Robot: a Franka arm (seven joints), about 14 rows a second.
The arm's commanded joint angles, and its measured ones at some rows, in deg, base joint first. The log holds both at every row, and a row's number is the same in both.
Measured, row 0:
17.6, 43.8, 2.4, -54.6, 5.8, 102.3, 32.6
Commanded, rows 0 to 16:
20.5, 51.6, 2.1, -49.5, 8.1, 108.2, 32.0
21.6, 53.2, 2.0, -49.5, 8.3, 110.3, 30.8
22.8, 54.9, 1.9, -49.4, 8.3, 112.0, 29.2
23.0, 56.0, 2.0, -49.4, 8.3, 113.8, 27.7
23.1, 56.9, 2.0, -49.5, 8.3, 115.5, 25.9
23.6, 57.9, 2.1, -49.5, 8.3, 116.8, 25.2
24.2, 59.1, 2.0, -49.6, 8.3, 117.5, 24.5
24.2, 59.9, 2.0, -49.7, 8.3, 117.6, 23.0
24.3, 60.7, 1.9, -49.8, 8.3, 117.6, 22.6
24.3, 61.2, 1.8, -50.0, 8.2, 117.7, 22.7
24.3, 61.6, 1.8, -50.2, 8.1, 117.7, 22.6
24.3, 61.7, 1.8, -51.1, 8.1, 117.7, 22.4
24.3, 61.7, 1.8, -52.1, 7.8, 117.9, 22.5
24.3, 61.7, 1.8, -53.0, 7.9, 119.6, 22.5
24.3, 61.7, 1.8, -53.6, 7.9, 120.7, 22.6
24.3, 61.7, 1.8, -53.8, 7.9, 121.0, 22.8
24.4, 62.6, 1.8, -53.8, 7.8, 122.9, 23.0
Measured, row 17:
23.8, 62.4, 2.5, -53.4, 7.0, 120.2, 23.9
